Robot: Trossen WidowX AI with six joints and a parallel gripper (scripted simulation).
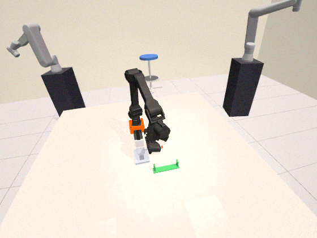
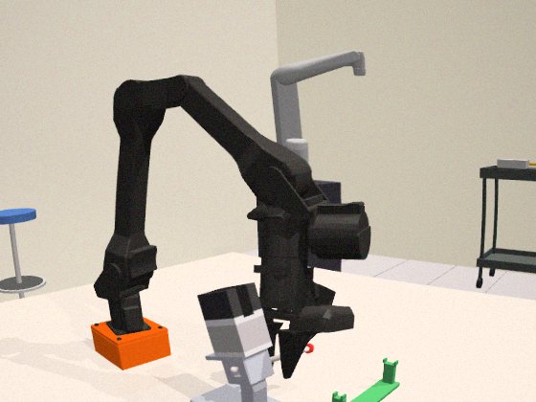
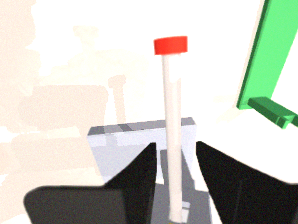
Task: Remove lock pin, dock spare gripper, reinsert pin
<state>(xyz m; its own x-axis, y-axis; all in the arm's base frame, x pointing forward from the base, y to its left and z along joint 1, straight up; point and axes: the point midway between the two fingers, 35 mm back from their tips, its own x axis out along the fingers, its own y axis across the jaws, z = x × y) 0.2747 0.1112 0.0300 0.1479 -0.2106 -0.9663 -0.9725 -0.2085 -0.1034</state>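
Right now the grey mount is 5 cm to the right of my gripper tip and 1 cm behind it. The rest, counted from my gripper tip: green cradle 9 cm to the left, 8 cm ahead, 3 cm below; spare gripper 8 cm above, 5 cm to the right, 1 cm behind.
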